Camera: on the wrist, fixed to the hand. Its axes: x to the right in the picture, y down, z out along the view.
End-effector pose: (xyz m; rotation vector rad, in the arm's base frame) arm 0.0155 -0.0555 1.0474 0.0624 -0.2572 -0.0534
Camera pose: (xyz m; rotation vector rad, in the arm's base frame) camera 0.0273 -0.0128 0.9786 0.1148 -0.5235 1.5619
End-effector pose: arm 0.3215 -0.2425 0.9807 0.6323 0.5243 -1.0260
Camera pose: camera 0.3447 -0.1728 0.9445 0.8669 -0.4104 0.3504
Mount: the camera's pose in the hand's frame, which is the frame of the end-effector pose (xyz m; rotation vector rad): -0.0086 0.0384 -0.0718 0.2798 -0.2711 1.5856
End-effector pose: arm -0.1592 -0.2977 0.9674 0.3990 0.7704 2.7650
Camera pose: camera -0.1804 -0.3657 0.9271 -0.9617 -0.4399 -1.6067
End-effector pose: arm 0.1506 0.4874 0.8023 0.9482 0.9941 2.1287
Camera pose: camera 0.0901 0.4325 0.7972 -1.6586 -0.1741 -1.7283
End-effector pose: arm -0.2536 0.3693 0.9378 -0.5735 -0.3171 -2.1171
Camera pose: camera -0.2380 0.3230 0.8721 -0.6093 -0.1736 -0.4630
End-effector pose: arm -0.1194 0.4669 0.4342 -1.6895 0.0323 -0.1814
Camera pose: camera -0.1346 0.3925 0.4037 -0.9919 1.0376 1.1592
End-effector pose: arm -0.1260 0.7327 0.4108 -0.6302 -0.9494 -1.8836
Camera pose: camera -0.0909 0.6669 0.3769 -1.0219 -0.4929 -0.2605
